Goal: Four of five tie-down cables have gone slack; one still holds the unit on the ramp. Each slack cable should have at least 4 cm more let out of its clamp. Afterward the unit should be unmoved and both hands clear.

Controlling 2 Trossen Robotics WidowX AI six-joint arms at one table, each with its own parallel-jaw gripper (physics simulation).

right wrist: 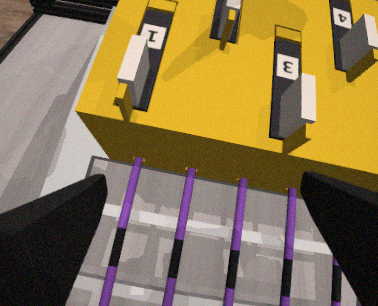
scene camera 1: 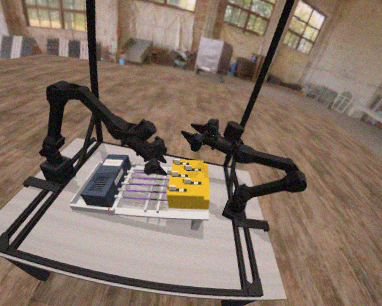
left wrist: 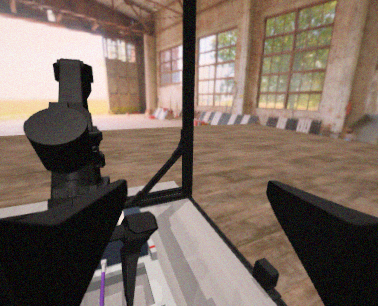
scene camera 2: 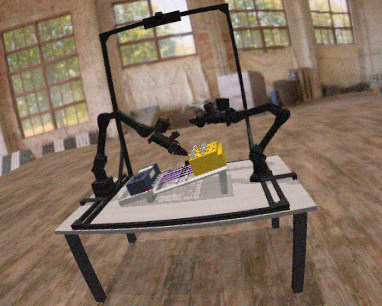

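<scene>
The dark blue unit (scene camera 1: 102, 184) (scene camera 2: 143, 181) sits at the low end of the white ramp (scene camera 1: 145, 215). Purple cables (right wrist: 185, 210) with black bands run from it to the yellow clamp block (scene camera 1: 187, 201) (scene camera 2: 207, 166) (right wrist: 200, 100). They look nearly straight; I cannot tell which are slack. In the right wrist view, grey-and-white levers stand beside labels 1 (right wrist: 153, 36), 3 (right wrist: 287, 67) and 4 (right wrist: 341, 18). My right gripper (scene camera 1: 166, 167) (scene camera 2: 187, 158) (right wrist: 205, 182) is open and empty near the block's cable side. My left gripper (scene camera 1: 187, 129) (scene camera 2: 190, 121) (left wrist: 197, 186) is open and empty, high behind the block.
Black frame posts (scene camera 1: 93, 75) (left wrist: 188, 100) rise at the table's back corners. Black rails (scene camera 1: 145, 287) run along the table's front edge (scene camera 2: 200, 226). The right arm (left wrist: 72, 130) stands at the left of the left wrist view.
</scene>
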